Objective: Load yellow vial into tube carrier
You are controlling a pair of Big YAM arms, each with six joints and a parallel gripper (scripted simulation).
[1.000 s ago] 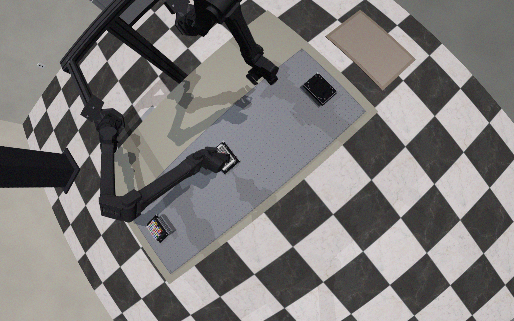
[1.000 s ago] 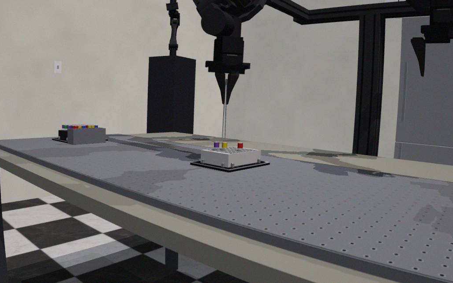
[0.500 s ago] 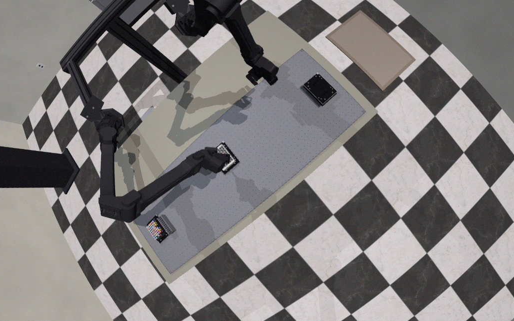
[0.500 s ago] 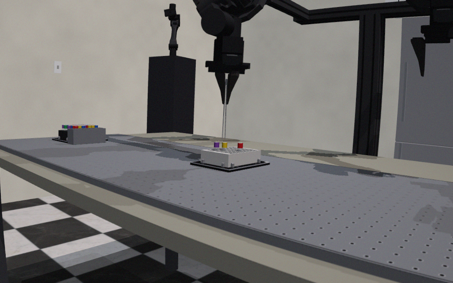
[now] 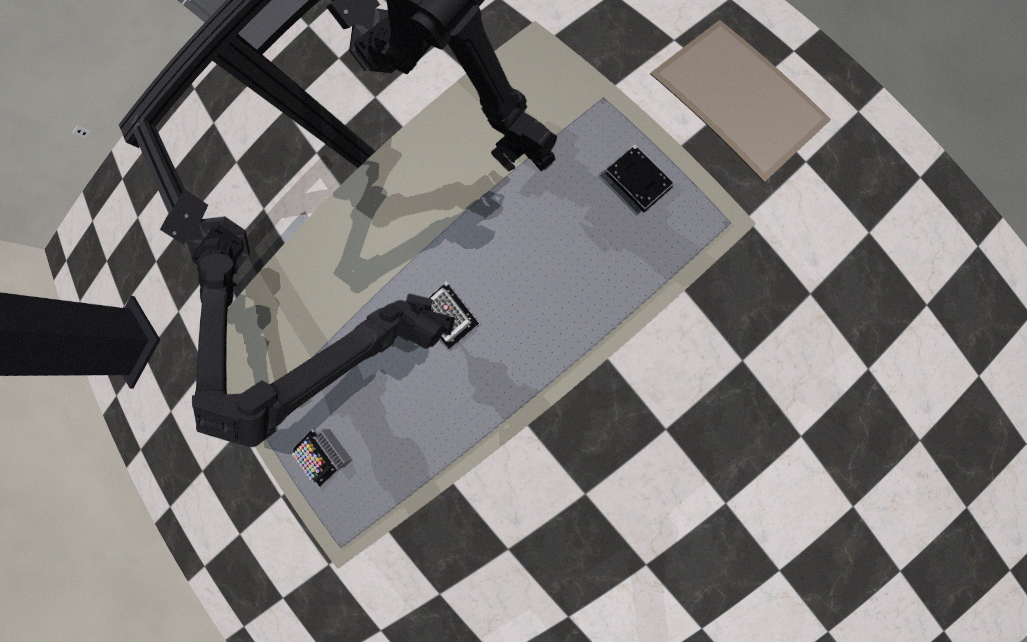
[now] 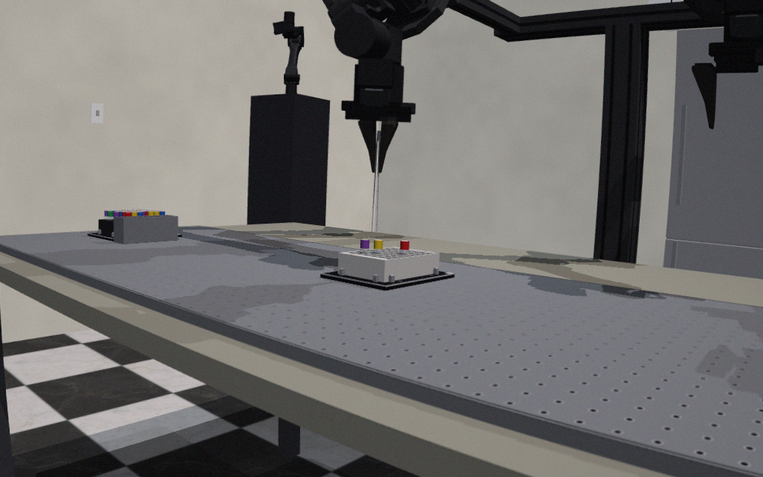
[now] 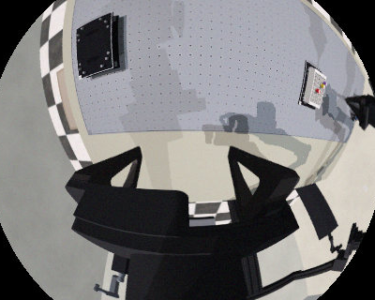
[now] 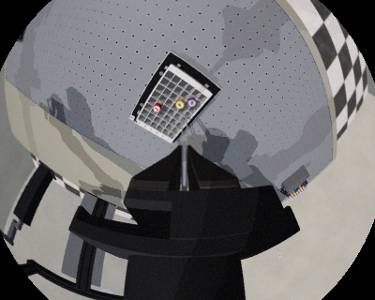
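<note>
My right gripper is now 14 cm above the white tube carrier TC, 2 cm to the right of it and 1 cm past it. The rest, counted from my right hand: grey holder H1 (55 cm to the right, 15 cm below, 2 cm behind).
</note>
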